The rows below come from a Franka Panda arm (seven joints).
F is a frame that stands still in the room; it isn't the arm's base.
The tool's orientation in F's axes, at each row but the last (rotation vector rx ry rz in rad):
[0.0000, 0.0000, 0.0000]
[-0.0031, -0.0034, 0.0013]
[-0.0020, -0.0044, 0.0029]
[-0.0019, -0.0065, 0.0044]
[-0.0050, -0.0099, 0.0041]
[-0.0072, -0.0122, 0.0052]
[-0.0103, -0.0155, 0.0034]
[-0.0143, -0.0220, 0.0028]
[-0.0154, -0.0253, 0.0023]
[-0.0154, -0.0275, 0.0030]
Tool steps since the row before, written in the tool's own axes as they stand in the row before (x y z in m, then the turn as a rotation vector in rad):
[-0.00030, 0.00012, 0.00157, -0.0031, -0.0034, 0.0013]
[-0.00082, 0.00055, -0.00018, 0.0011, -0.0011, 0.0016]
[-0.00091, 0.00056, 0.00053, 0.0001, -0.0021, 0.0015]
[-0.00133, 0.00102, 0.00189, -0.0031, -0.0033, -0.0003]
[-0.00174, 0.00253, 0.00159, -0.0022, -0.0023, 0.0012]
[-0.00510, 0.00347, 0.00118, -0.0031, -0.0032, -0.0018]
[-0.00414, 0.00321, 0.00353, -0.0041, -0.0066, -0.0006]
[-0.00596, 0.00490, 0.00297, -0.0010, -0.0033, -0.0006]
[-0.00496, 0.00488, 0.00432, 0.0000, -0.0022, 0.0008]
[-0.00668, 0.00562, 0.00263, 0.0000, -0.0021, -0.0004]
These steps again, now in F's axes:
[-0.00030, 0.00012, 0.00157, -0.0031, -0.0034, 0.0013]
[-0.00082, 0.00055, -0.00018, 0.0011, -0.0011, 0.0016]
[-0.00091, 0.00056, 0.00052, 0.0001, -0.0021, 0.0015]
[-0.00135, 0.00102, 0.00188, -0.0031, -0.0033, -0.0003]
[-0.00177, 0.00253, 0.00156, -0.0022, -0.0023, 0.0012]
[-0.00513, 0.00345, 0.00109, -0.0031, -0.0032, -0.0018]
[-0.00420, 0.00323, 0.00343, -0.0041, -0.0066, -0.0006]
[-0.00604, 0.00492, 0.00277, -0.0010, -0.0033, -0.0006]
[-0.00508, 0.00493, 0.00412, 0.0000, -0.0022, 0.0008]
[-0.00677, 0.00564, 0.00236, 0.0000, -0.0021, -0.0004]

